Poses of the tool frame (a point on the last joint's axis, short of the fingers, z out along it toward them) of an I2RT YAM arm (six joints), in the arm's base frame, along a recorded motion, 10 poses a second.
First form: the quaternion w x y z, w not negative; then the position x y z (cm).
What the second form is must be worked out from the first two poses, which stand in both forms.
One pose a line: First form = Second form
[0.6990 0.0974 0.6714 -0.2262 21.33 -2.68 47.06] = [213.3 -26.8 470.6 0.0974 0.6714 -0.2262 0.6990]
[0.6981 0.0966 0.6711 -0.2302 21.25 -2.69 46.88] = [212.5 -26.9 468.8 0.0966 0.6711 -0.2302 0.6981]
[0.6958 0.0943 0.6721 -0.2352 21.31 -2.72 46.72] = [213.1 -27.2 467.2 0.0943 0.6721 -0.2352 0.6958]
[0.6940 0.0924 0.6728 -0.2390 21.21 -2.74 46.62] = [212.1 -27.4 466.2 0.0924 0.6728 -0.2390 0.6940]
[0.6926 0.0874 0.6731 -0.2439 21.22 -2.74 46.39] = [212.2 -27.4 463.9 0.0874 0.6731 -0.2439 0.6926]
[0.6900 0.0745 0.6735 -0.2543 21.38 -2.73 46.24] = [213.8 -27.3 462.4 0.0745 0.6735 -0.2543 0.6900]
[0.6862 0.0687 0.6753 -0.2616 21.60 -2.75 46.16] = [216.0 -27.5 461.6 0.0687 0.6753 -0.2616 0.6862]
